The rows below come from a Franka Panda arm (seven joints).
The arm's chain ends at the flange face. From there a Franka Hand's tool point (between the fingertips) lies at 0.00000 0.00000 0.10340 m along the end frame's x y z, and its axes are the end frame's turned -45 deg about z.
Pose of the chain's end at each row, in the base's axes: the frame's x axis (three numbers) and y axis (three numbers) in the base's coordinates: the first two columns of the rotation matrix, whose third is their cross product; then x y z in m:
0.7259, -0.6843, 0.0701, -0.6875, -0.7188, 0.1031, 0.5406, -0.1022, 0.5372
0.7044, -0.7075, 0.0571, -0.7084, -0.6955, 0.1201, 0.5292, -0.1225, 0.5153
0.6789, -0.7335, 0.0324, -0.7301, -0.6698, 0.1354, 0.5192, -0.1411, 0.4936
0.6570, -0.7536, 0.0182, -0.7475, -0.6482, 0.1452, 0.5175, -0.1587, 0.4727
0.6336, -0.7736, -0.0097, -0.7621, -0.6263, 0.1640, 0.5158, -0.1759, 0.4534
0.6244, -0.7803, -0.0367, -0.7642, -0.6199, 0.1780, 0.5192, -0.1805, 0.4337
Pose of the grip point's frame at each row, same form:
0.9994, 0.0244, -0.0233, 0.0272, -0.9921, 0.1225, 0.5385, -0.1149, 0.4346
0.9990, -0.0085, -0.0445, -0.0028, -0.9921, 0.1253, 0.5245, -0.1354, 0.4128
0.9963, -0.0450, -0.0728, -0.0362, -0.9923, 0.1187, 0.5112, -0.1531, 0.3912
0.9931, -0.0745, -0.0898, -0.0640, -0.9912, 0.1155, 0.5074, -0.1700, 0.3704
0.9869, -0.1042, -0.1228, -0.0909, -0.9899, 0.1091, 0.5021, -0.1859, 0.3514
0.9819, -0.1134, -0.1518, -0.0989, -0.9901, 0.0999, 0.5025, -0.1891, 0.3320

